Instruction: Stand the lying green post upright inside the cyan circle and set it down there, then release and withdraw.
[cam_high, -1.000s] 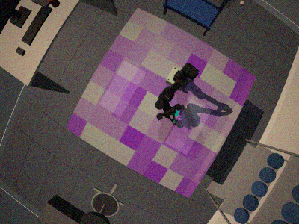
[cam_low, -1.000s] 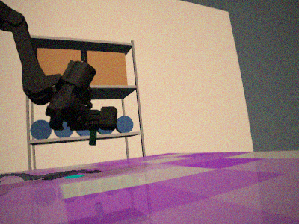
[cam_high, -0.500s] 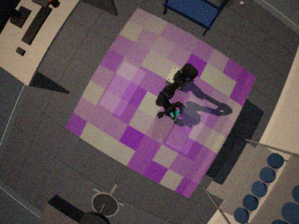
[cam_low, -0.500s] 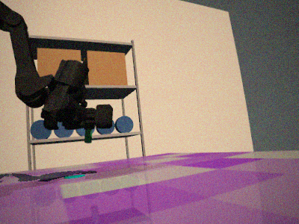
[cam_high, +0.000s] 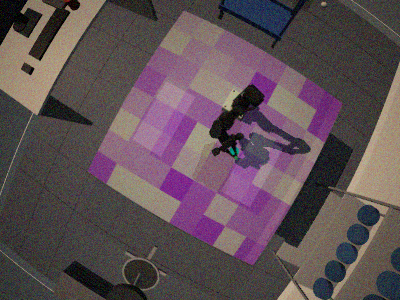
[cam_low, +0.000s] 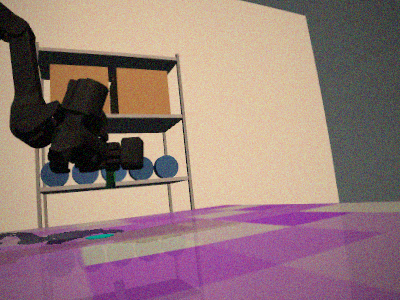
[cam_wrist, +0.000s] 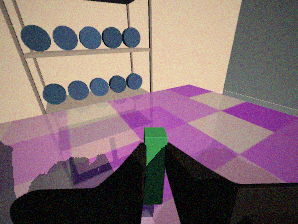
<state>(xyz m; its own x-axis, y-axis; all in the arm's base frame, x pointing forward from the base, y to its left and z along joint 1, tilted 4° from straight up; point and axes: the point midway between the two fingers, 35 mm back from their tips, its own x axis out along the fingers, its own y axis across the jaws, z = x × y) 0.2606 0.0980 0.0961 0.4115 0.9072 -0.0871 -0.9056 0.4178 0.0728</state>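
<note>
Now: the cyan circle 4 cm behind my gripper tip and 15 cm below it. From my gripper tip the other things lie so: green post: 2 cm below.
</note>
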